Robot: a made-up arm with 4 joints.
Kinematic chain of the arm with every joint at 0, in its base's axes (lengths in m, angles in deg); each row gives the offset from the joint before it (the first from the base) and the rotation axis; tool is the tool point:
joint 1: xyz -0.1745 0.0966 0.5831 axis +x
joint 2: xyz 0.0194 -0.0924 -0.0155 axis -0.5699 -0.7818 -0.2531
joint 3: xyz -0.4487 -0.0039 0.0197 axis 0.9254 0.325 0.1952
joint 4: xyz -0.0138 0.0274 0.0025 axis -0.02 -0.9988 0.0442
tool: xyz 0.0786 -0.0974 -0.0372
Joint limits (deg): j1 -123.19..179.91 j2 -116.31..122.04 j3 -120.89..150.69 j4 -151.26..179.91
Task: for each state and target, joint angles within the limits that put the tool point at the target. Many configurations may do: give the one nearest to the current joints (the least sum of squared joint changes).
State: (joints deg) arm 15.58 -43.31 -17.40 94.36
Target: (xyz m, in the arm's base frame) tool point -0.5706 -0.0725 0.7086
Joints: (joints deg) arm 7.02 -7.11 -21.85 84.56
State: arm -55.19 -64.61 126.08 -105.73
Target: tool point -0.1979 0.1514 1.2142
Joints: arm -66.46 -110.32 134.99 -103.01
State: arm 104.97 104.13 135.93 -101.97
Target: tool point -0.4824 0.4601 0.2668
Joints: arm 59.63 66.34 136.74 -98.26
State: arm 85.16 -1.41 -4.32 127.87
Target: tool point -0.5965 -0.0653 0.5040
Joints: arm 61.95 -0.08 -9.15 98.16
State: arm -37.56 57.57 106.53 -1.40
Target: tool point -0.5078 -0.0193 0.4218
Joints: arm -19.85 21.59 96.68 28.95
